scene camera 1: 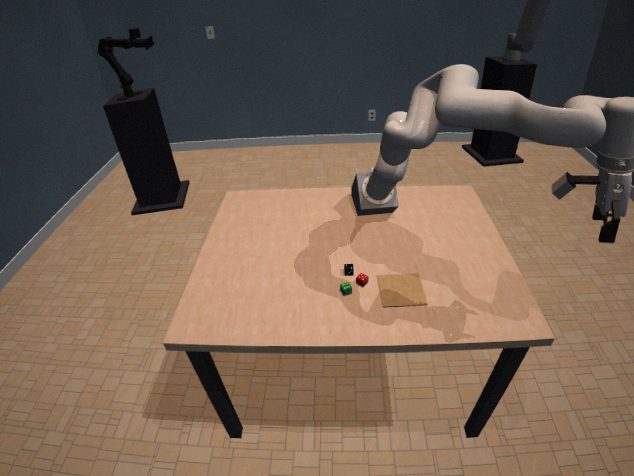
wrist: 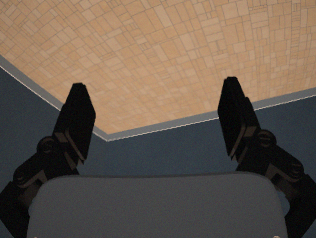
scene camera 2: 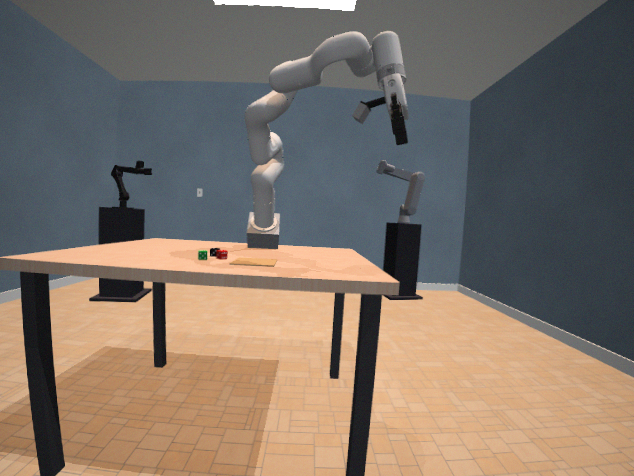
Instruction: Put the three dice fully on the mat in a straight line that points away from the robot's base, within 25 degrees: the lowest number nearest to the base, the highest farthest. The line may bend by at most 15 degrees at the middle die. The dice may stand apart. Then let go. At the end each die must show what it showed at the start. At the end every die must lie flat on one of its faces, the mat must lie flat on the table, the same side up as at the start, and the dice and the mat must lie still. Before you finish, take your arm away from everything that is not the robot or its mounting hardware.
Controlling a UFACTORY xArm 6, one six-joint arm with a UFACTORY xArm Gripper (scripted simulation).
Note:
I see my gripper (scene camera 1: pixel 602 230) and a tan mat (scene camera 1: pixel 398 290).
My gripper also shows in the wrist view (wrist: pixel 154 95) and in scene camera 2 (scene camera 2: pixel 401 139). The wrist view does not show the tan mat: it is out of frame.

